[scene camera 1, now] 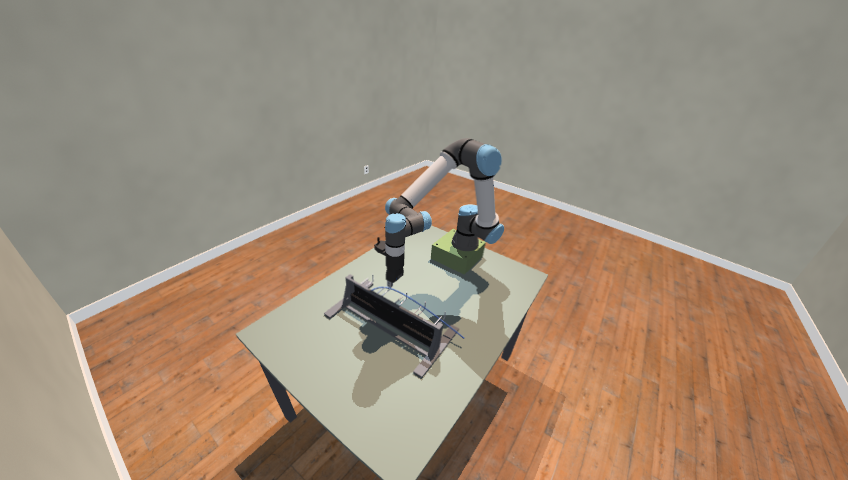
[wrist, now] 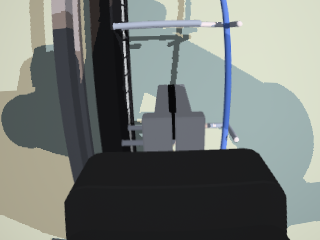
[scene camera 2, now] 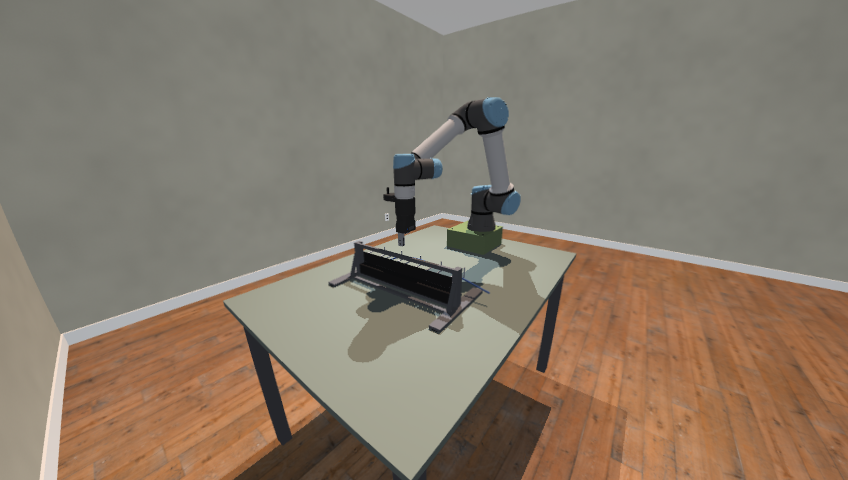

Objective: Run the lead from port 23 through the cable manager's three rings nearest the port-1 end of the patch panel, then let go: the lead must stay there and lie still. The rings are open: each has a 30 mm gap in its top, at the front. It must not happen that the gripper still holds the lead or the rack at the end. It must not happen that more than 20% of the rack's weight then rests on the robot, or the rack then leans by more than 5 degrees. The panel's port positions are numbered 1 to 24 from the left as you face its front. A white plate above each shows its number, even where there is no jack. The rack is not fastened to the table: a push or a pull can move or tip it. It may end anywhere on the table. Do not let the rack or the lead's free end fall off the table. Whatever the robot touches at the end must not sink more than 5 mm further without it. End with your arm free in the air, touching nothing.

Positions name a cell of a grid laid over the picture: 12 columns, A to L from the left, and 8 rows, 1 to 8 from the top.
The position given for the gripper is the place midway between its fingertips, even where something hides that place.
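The wrist view shows the gripper (wrist: G4) together with a rack (wrist: E4). Scene camera 1 has the rack (scene camera 1: F6) as well, and in scene camera 2 the rack (scene camera 2: G5) appears again.
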